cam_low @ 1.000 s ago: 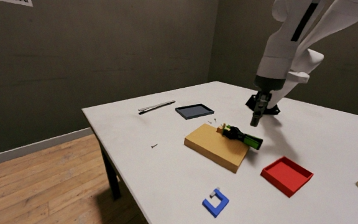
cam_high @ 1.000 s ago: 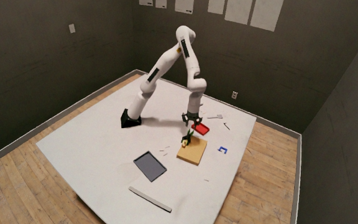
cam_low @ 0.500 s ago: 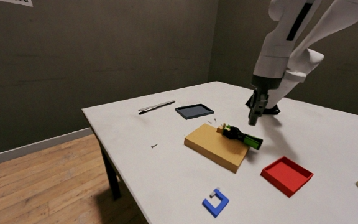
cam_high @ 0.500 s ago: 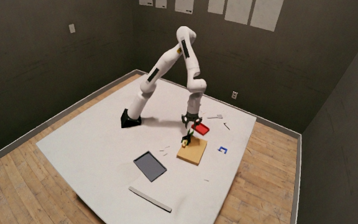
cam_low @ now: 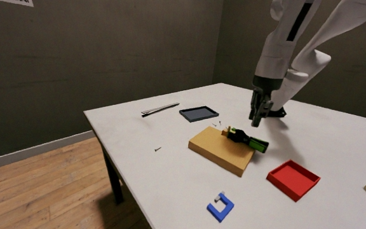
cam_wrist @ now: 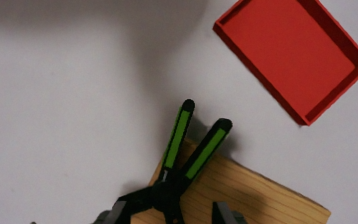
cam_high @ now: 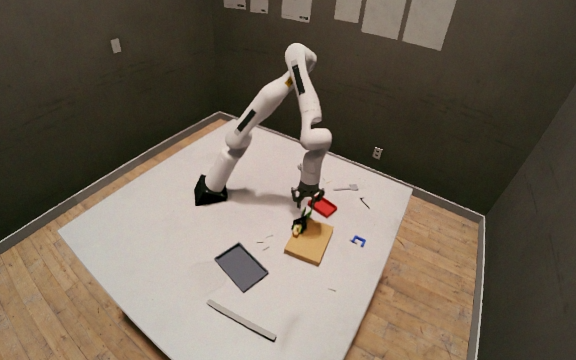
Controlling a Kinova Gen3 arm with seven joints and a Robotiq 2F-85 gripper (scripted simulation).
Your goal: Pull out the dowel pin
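My gripper is now 3 cm short of the dowel pin, 7 cm to the left of it and 8 cm above it. Round my hand: grey tray 2 cm behind, 33 cm to the right, 13 cm below; then red tray 1 cm behind, 15 cm to the left, 13 cm below; then small wooden block 3 cm ahead, 7 cm to the right, 10 cm below.
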